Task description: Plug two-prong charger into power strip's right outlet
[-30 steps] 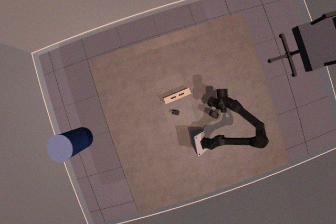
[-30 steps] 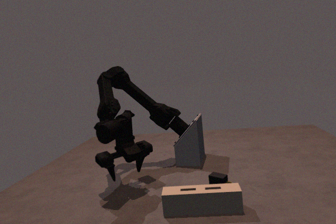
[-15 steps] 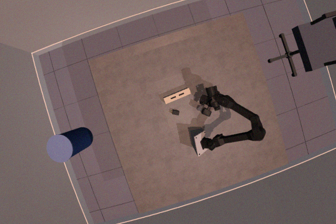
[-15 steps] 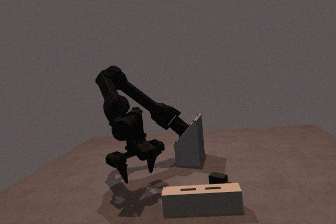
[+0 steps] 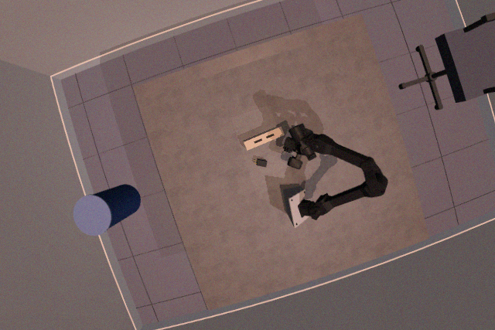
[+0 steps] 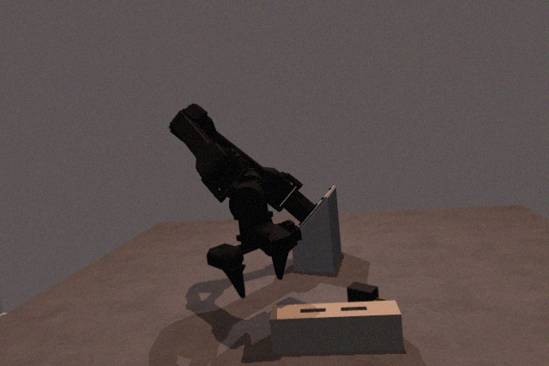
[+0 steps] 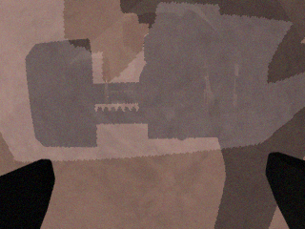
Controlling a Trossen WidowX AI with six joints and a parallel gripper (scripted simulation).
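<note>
Now: gripper tip 20 cm to the right of the charger, 3 cm above it and 1 cm past it.
</note>
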